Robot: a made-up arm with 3 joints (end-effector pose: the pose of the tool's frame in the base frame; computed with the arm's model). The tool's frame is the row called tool.
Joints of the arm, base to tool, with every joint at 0 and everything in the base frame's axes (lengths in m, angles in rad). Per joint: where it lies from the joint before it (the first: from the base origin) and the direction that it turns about. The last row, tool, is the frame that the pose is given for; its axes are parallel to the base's.
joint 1: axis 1 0 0 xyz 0 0 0.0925
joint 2: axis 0 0 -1 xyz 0.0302 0.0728 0.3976
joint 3: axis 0 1 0 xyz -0.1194 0.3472 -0.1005
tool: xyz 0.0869 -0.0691 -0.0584
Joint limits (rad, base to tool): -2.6..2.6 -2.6..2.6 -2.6..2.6
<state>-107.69 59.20 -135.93</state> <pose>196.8 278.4 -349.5 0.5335 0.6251 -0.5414 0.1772</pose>
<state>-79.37 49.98 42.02</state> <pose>182.8 251.9 -189.4 -0.4237 -0.0018 -0.5110 0.7479</pose>
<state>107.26 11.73 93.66</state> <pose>-92.7 -317.9 394.1 0.5922 0.4865 0.5427 0.3436</pose>
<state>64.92 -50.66 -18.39</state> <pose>-196.6 -144.2 419.2 0.5366 -0.3485 0.2788 0.7162</pose>
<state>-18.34 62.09 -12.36</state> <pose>265.6 292.5 268.0 -0.1906 -0.1728 -0.4915 0.8321</pose>
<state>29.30 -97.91 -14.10</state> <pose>-242.4 -116.0 327.4 0.2544 -0.2673 0.7038 0.6071</pose>
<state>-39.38 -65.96 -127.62</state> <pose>-275.2 309.5 358.0 0.3352 -0.6278 0.4798 0.5132</pose>
